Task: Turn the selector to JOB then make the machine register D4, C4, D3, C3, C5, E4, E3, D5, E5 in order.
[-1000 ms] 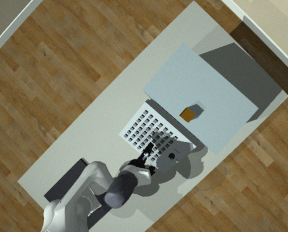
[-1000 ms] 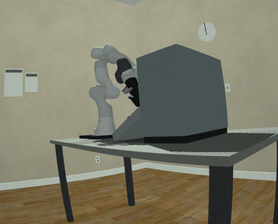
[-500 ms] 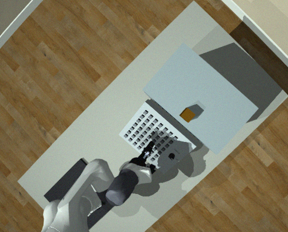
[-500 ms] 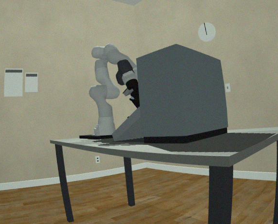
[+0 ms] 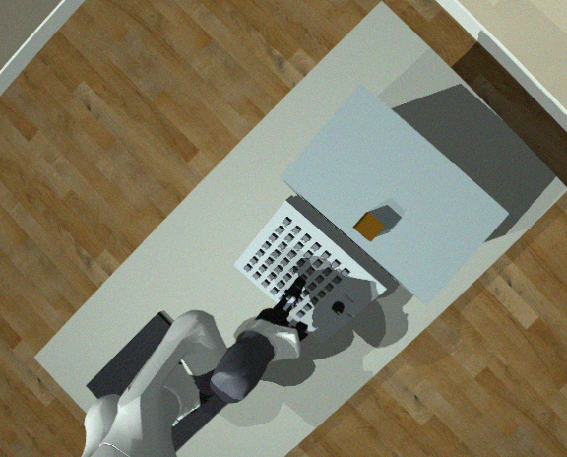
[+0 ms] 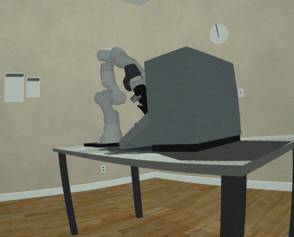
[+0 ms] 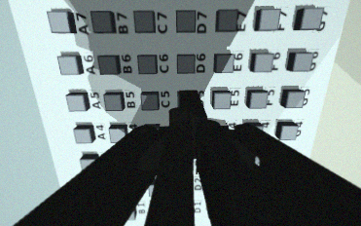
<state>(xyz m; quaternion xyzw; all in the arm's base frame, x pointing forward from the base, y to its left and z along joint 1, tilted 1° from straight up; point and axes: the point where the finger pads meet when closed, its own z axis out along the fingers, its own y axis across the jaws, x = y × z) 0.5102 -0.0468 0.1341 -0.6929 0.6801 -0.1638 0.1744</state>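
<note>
My gripper is now 20 mm short of the key D4, 30 mm to the right of it and 40 mm above it. The rest, counted from my hand: D5 key: 20 mm ahead, 40 mm below; key C5: 50 mm ahead, 20 mm below; key D6: 20 mm ahead, 30 mm to the right, 40 mm below.
</note>
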